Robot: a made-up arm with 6 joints. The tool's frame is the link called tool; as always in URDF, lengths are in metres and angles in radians.
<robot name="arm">
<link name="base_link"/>
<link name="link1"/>
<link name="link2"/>
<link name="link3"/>
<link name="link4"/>
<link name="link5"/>
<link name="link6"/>
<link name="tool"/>
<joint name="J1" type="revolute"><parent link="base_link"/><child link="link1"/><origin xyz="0 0 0.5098" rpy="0 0 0"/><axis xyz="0 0 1"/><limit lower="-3.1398" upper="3.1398"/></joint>
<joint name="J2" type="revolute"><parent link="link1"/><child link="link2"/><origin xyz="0 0 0" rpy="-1.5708 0 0"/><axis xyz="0 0 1"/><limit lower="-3.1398" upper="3.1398"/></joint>
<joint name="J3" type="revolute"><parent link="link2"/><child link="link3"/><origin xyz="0 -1.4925 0" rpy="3.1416 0 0"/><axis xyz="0 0 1"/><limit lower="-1.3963" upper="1.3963"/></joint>
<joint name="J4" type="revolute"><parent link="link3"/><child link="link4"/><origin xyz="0 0 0" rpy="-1.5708 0 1.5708"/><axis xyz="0 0 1"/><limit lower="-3.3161" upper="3.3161"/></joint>
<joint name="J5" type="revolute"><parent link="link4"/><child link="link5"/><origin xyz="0 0 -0.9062" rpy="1.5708 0 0"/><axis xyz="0 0 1"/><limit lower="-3.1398" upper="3.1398"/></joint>
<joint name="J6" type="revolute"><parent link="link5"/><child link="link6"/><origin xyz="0 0 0.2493" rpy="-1.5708 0 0"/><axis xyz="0 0 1"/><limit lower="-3.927" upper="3.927"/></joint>
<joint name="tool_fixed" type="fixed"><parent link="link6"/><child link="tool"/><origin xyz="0 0 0" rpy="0 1.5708 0"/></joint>
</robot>
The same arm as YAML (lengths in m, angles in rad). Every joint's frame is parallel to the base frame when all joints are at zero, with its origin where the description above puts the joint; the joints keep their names.
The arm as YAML. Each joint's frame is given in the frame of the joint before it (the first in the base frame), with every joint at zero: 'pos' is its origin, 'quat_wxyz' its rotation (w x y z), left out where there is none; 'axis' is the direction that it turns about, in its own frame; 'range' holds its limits. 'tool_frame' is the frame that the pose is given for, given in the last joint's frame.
length_unit: m
angle_unit: rad
joints:
  - joint: J1
    pos: [0.0, 0.0, 0.5098]
    axis: "+z"
    range: [-3.1398, 3.1398]
  - joint: J2
    pos: [0.0, 0.0, 0.0]
    axis: "+y"
    range: [-3.1398, 3.1398]
  - joint: J3
    pos: [0.0, 0.0, 1.4925]
    axis: "-y"
    range: [-1.3963, 1.3963]
  - joint: J4
    pos: [0.0, 0.0, 0.0]
    axis: "-x"
    range: [-3.3161, 3.3161]
  - joint: J5
    pos: [0.9062, 0.0, 0.0]
    axis: "-y"
    range: [-3.1398, 3.1398]
  - joint: J6
    pos: [0.0, -0.2493, 0.0]
    axis: "-x"
    range: [-3.927, 3.927]
tool_frame:
  pos: [0.0, 0.0, 0.0]
  quat_wxyz: [1.0, 0.000002, 0.0, -0.000002]

